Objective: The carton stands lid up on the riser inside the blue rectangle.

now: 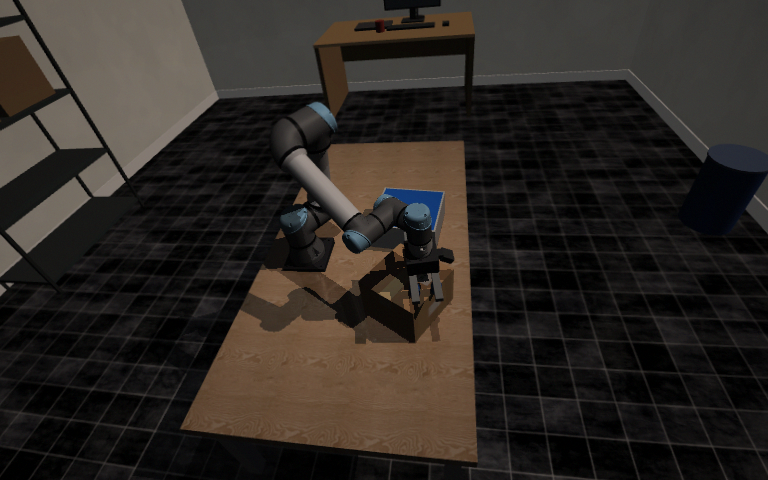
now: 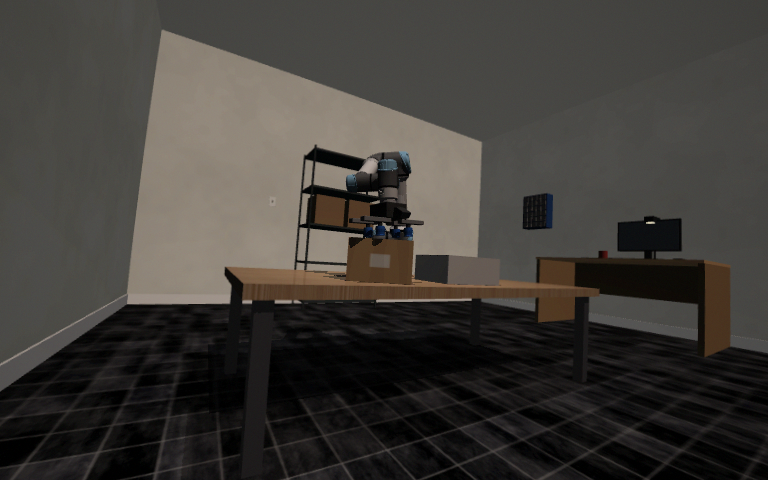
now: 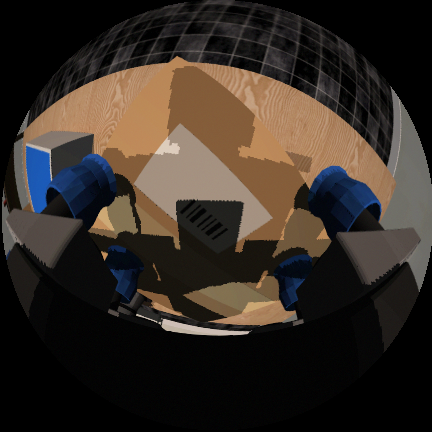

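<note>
The brown carton stands on the wooden table, lid up, with a pale barcode label on top. My suction gripper hangs directly over the lid with its four blue cups right at the surface; I cannot tell whether they touch. It holds nothing. The grey riser with the blue rectangle on top stands just beyond the carton, bare.
The arm's base is mounted on the table's left side. A black shelf rack with boxes stands by the far wall. A desk with a monitor stands at the back.
</note>
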